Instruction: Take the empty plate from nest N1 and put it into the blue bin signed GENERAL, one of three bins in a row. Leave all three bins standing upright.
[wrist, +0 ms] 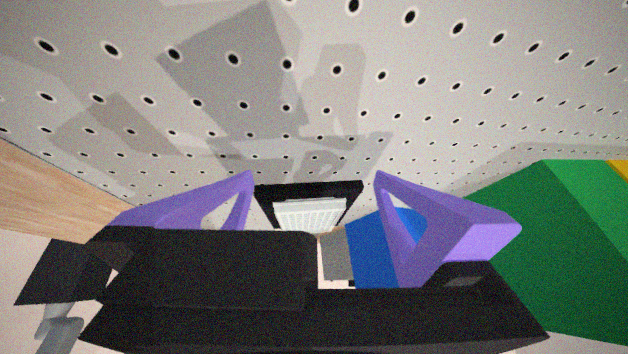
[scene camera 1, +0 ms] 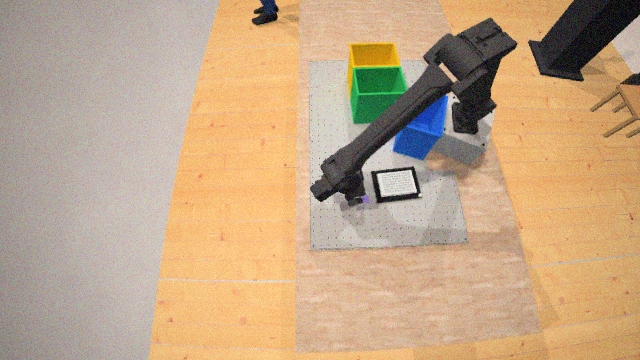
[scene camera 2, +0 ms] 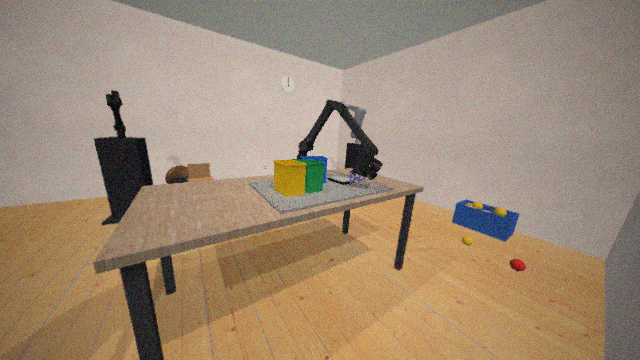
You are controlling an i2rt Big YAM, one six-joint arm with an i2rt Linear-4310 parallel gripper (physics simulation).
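Seen in the pictures: gripper, fingertip midpoint: (wrist: 313,177) (scene camera 1: 360,187) (scene camera 2: 354,182); arm's base, link origin: (scene camera 1: 463,119).
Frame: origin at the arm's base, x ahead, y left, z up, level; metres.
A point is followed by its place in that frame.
The white plate (scene camera 1: 396,183) {x 0.231, y 0.238, z -0.097 m} (wrist: 309,215) {x 0.270, y 0.245, z -0.094 m} lies flat in a black frame (scene camera 1: 417,182) {x 0.151, y 0.222, z -0.107 m} (wrist: 310,189) {x 0.308, y 0.252, z -0.110 m} on the board. The nest's label is not legible. The gripper (scene camera 1: 358,201) (scene camera 2: 357,177) {x 0.358, y 0.264, z -0.096 m} (wrist: 315,180) {x 0.358, y 0.264, z -0.096 m} is open and empty, low over the board. It is left of the frame in scene camera 1. In the wrist view the plate shows beyond the gap between the purple fingertips. The blue bin (scene camera 1: 417,142) {x 0.176, y 0.111, z -0.015 m} (scene camera 2: 324,170) {x 0.236, y 0.082, z -0.025 m} (wrist: 370,250) {x 0.180, y 0.110, z -0.057 m} stands upright, partly hidden by the arm. The green bin (scene camera 1: 372,107) {x 0.336, y -0.023, z -0.018 m} (scene camera 2: 314,175) {x 0.407, y -0.080, z -0.013 m} (wrist: 550,250) {x 0.349, y -0.021, z -0.023 m} and yellow bin (scene camera 1: 375,55) {x 0.329, y -0.276, z 0.003 m} (scene camera 2: 289,177) {x 0.433, y -0.246, z -0.009 m} stand upright too. No bin sign is legible.
The perforated grey board (scene camera 1: 330,225) {x 0.451, y 0.405, z -0.119 m} (wrist: 430,110) {x 0.417, y 0.196, z -0.119 m} lies on the wooden table (scene camera 1: 375,300) {x 0.284, y 0.634, z -0.132 m} (scene camera 2: 200,215) {x 0.511, y -0.669, z -0.132 m}. A grey base block (scene camera 1: 460,147) {x 0.002, y 0.093, z -0.048 m} stands beside the blue bin. The forearm stretches above the green and blue bins. A blue crate (scene camera 2: 482,222) with balls stands on the floor.
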